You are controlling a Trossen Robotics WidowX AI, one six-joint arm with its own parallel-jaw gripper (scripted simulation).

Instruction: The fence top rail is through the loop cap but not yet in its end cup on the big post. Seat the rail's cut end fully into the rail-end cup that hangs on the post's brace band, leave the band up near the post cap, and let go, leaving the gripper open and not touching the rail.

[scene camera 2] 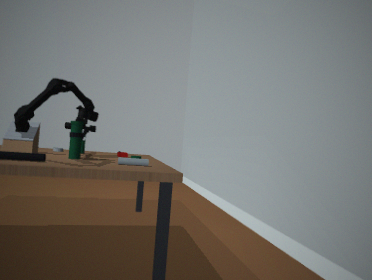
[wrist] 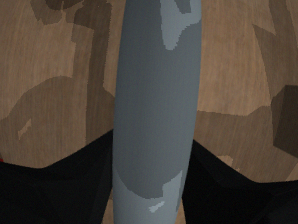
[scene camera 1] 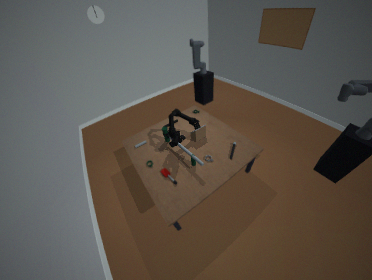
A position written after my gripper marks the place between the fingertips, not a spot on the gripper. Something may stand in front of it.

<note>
I see my gripper (wrist: pixel 149 135) and a grey top rail (wrist: pixel 155 104).
</note>
